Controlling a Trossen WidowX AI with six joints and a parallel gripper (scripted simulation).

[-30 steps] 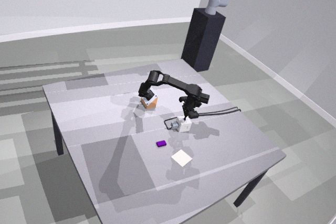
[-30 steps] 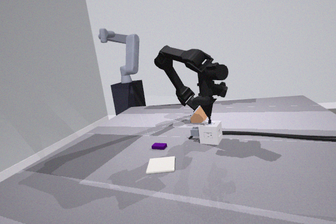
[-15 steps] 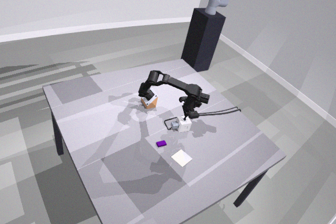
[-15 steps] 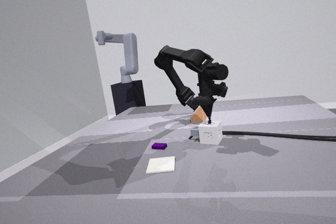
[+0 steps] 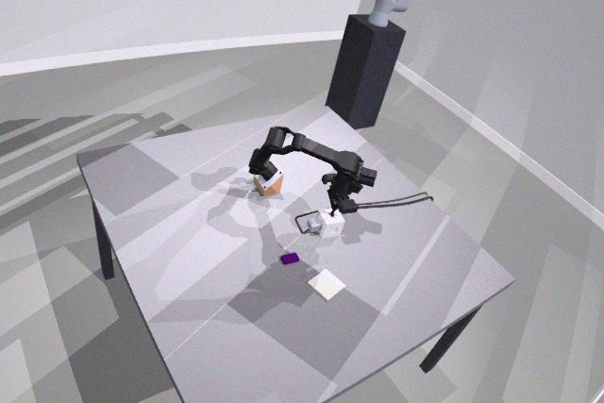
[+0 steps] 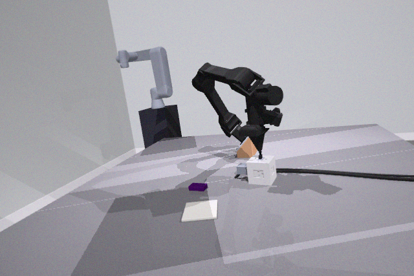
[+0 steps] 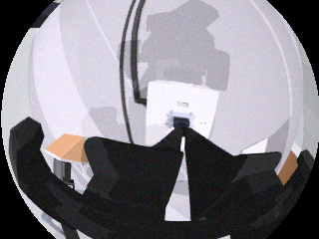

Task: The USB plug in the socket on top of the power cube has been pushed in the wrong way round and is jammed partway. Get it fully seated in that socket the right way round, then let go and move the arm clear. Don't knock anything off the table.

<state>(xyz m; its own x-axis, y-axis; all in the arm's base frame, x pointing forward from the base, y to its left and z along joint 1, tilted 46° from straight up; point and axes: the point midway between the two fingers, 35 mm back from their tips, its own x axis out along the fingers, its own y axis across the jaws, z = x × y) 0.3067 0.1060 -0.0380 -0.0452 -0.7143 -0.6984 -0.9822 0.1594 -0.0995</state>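
The small USB plug lies 2 cm below my gripper tip. From my gripper tip the other things lie so: USB socket (4 cm below); purple block (21 cm to the right, 10 cm below, 7 cm ahead); flat white tile (22 cm ahead, 15 cm to the right, 10 cm below).
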